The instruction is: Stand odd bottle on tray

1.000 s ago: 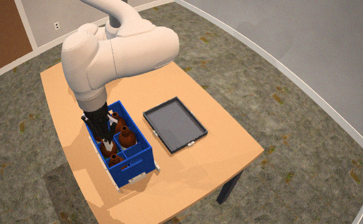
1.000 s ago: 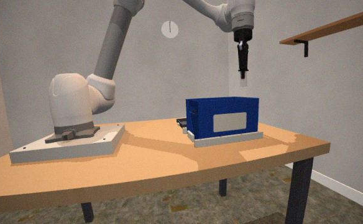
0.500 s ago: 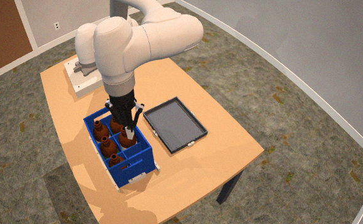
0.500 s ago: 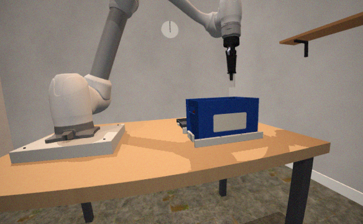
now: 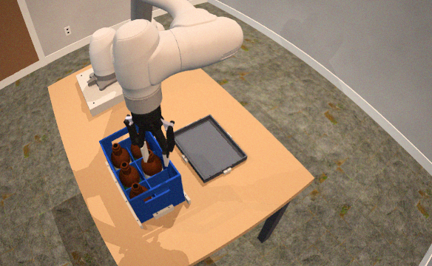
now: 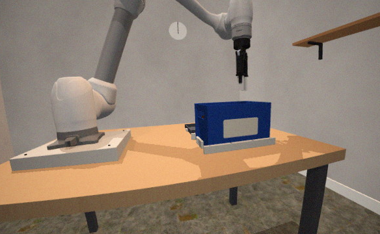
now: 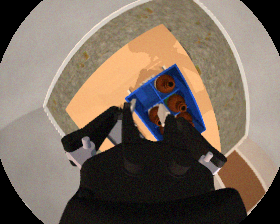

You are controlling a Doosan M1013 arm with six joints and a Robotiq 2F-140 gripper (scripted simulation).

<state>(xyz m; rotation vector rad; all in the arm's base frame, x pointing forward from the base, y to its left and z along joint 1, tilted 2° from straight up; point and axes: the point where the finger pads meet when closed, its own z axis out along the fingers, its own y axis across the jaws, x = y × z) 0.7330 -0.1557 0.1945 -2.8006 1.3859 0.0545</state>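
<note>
Now: hand 17 cm above the blue crate, 9 cm past it and 3 cm to the left of it. From my hand the other things lie so: bottle 17 cm below, 10 cm behind, 8 cm to the right; dark tray 25 cm to the left, 25 cm below, 7 cm behind.
</note>
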